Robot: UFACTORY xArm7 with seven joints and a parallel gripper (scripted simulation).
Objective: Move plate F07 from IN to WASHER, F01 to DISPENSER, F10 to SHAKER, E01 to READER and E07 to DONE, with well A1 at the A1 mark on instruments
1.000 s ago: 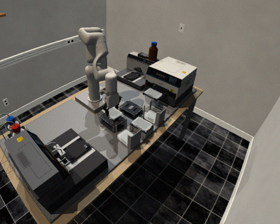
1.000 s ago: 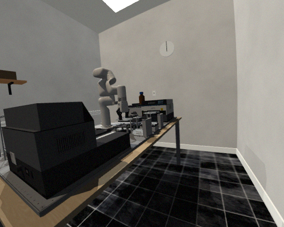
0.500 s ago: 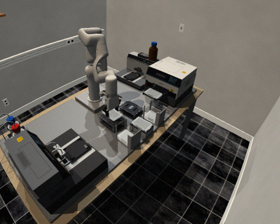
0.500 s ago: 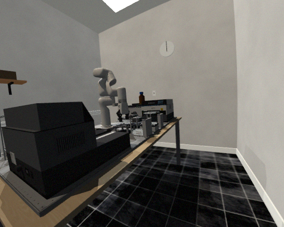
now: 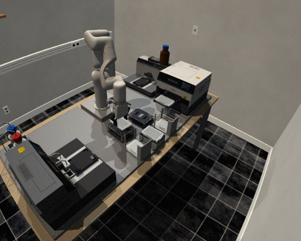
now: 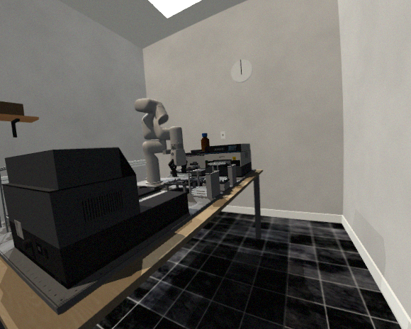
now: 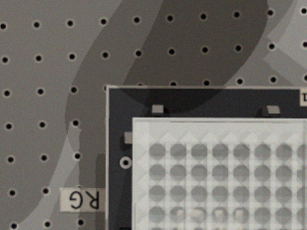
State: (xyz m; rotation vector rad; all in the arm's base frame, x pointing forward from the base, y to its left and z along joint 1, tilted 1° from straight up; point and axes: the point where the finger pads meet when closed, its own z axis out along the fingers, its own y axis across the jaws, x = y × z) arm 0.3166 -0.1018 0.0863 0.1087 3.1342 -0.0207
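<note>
Right now the regrip nest RG is 50 mm below my hand. From my hand the other things lie so: nest N6: 10 mm ahead, 210 mm to the left, 70 mm below; DONE label: 110 mm ahead, 250 mm to the left, 110 mm below; RG label: 10 mm behind, 80 mm to the right, 110 mm below.
</note>
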